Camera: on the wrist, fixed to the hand. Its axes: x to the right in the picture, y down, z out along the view.
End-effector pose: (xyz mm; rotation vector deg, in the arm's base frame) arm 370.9 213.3 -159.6 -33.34 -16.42 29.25
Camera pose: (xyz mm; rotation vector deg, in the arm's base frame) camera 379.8 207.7 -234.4 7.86 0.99 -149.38
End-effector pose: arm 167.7 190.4 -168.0 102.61 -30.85 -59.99
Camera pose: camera 224.2 211.1 -122.3 -48.29 -127.08 34.46
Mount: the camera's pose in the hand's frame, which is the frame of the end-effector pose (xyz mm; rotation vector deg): -4.1 36.5 -66.0 2.14 -53.93 170.03
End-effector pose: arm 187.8 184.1 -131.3 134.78 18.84 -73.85
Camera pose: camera 249.1 183.8 -87.2 -1.82 -123.34 -8.02
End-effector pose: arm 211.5 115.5 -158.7 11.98 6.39 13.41
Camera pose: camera 190.7 161.9 -214.6 -17.36 67.64 -155.69
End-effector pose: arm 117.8 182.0 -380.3 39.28 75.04 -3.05
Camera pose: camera 74.4 242.3 -366.9 91.54 -81.71 95.91
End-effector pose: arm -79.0 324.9 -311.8 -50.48 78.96 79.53
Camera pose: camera -121.1 262.7 -303.9 -104.91 -31.63 -83.54
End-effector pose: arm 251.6 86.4 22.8 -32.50 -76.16 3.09
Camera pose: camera 321.7 92.8 -4.5 91.09 -2.00 -128.67
